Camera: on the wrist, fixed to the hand. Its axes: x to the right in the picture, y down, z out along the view.
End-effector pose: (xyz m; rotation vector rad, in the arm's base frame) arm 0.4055 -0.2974 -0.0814 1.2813 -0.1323 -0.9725
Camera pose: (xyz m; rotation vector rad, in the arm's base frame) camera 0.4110 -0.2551 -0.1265 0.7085 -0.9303 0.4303
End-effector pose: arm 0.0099 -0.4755 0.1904 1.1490 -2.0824 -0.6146
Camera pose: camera 0.0693 -0.4925 0.1967 -0.7092 -2.1505 0.1389
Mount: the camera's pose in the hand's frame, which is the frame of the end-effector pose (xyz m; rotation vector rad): -0.0062 -0.0367 -0.0497 -0.0775 0.0149 1.6166
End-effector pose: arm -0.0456 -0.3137 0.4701 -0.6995 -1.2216 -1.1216
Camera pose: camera -0.0614 -0.3690 0.4466 -1.3265 -0.2722 0.1995
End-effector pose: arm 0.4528 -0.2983 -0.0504 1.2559 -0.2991 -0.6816
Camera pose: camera 0.4646 -0.2616 -0.0991 0.5950 -1.0738 0.7032
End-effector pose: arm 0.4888 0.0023 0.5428 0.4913 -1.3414 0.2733
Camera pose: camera 0.5471 -0.0047 0.5228 -0.7834 -1.4544 1.5084
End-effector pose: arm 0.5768 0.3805 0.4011 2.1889 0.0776 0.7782
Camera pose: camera 0.5512 0.4369 0.3967 1.8006 -1.8273 1.5120
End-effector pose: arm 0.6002 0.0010 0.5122 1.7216 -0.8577 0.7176
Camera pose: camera 0.6240 0.0575 0.5020 0.6163 -2.1959 1.6298
